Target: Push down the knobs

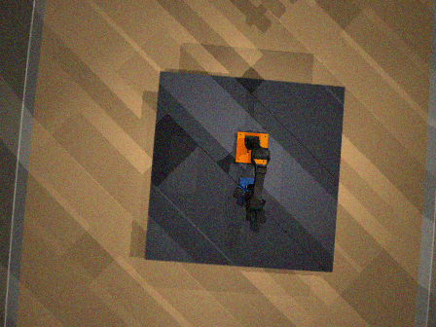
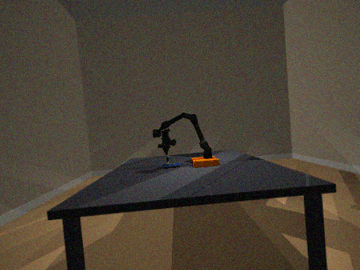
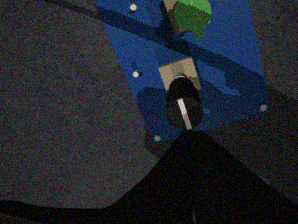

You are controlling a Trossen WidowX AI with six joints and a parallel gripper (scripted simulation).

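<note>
Right now the green knob is 5 cm below my gripper tip, 4 cm behind it and 2 cm to the left of it.
</note>
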